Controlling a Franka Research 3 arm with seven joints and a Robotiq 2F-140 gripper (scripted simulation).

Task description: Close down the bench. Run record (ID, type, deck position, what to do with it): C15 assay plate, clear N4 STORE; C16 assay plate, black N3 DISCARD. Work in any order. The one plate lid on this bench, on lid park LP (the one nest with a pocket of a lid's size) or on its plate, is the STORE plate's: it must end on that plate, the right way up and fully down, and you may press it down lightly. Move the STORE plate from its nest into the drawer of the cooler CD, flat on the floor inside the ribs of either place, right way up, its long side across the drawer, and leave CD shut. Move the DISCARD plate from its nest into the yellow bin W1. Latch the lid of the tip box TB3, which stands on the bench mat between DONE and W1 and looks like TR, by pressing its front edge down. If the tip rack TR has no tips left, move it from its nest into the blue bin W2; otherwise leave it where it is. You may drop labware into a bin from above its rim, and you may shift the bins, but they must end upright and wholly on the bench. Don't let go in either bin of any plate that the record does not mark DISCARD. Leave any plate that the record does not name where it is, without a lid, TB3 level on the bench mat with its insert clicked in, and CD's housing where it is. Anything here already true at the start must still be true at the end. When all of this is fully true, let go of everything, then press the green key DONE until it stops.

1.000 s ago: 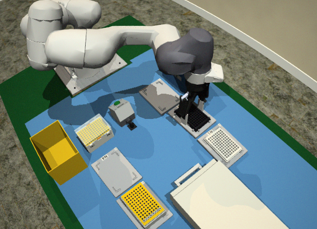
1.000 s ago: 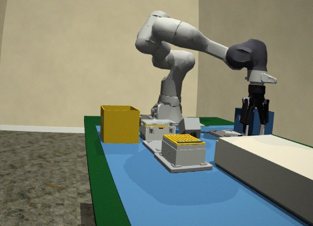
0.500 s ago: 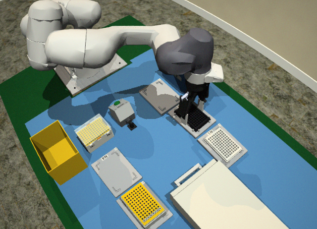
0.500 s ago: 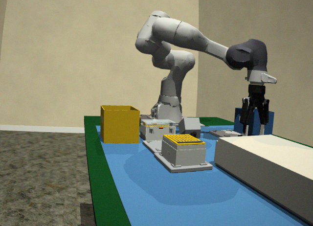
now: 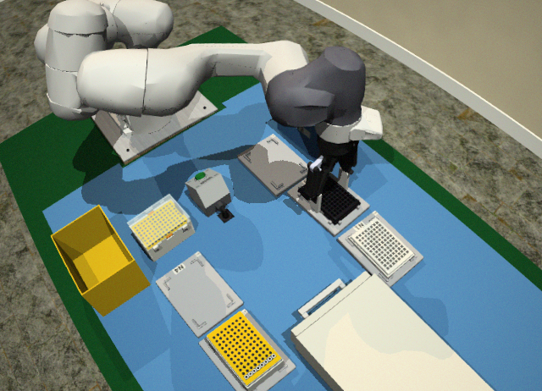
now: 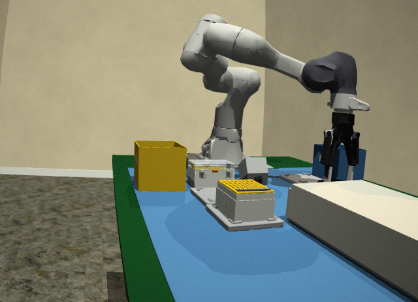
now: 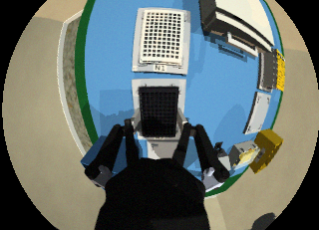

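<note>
Right now my hand is 40 mm above the nest N3. From my hand the other things lie so: black plate 20 mm below; then white plate 170 mm ahead, 40 mm to the right, 20 mm below; then lid park 170 mm behind, 40 mm below, 10 mm to the left.
</note>
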